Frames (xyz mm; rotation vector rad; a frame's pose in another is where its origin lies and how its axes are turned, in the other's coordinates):
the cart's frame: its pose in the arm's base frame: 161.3 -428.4 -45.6 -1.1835 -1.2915 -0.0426
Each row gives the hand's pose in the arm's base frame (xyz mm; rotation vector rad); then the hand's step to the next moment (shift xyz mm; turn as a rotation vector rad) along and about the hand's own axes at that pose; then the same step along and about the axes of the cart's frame.
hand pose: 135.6 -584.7 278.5 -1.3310 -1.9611 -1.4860
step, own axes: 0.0 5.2 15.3 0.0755 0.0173 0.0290
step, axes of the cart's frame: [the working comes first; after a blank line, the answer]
step, axes of the arm's base frame: 8.2 13.6 -3.1 -0.0162 0.0612 0.0532

8.3 13.3 4.1 0.0683 -0.0159 0.0438
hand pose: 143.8 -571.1 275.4 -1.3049 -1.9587 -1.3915
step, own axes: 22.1 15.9 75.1 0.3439 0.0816 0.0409
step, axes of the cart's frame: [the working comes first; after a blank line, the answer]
step, axes of the arm's base frame: 16.7 77.8 -7.0 -0.0881 0.1979 0.2823

44.7 50.5 42.8 0.2901 -0.1442 0.1471
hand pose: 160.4 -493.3 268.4 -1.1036 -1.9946 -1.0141
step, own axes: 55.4 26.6 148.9 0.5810 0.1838 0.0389
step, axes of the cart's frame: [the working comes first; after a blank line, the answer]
step, axes of the arm's base frame: -24.9 157.7 -21.6 -0.1036 0.3248 0.5066

63.9 71.3 129.5 0.5231 -0.2395 0.2046
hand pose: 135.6 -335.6 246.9 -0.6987 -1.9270 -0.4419
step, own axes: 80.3 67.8 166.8 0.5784 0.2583 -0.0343
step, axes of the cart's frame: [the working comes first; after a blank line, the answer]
step, axes of the arm's base frame: -98.4 170.9 -0.2 -0.0044 0.3388 0.5363

61.0 18.7 186.5 0.5886 -0.1916 0.1389
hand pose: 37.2 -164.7 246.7 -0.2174 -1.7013 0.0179
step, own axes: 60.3 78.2 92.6 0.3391 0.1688 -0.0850
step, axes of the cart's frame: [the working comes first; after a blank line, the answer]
step, axes of the arm's base frame: -88.2 96.6 35.0 0.0635 0.2083 0.3214

49.0 -32.0 122.1 0.3794 -0.0719 0.0402
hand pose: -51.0 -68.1 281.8 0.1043 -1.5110 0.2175
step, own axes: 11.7 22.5 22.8 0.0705 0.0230 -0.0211
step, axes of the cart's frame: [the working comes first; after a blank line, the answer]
step, axes of the arm's base frame: -26.4 18.2 11.5 0.0191 0.0322 0.0674

9.4 -15.2 29.1 0.0751 -0.0169 -0.0035
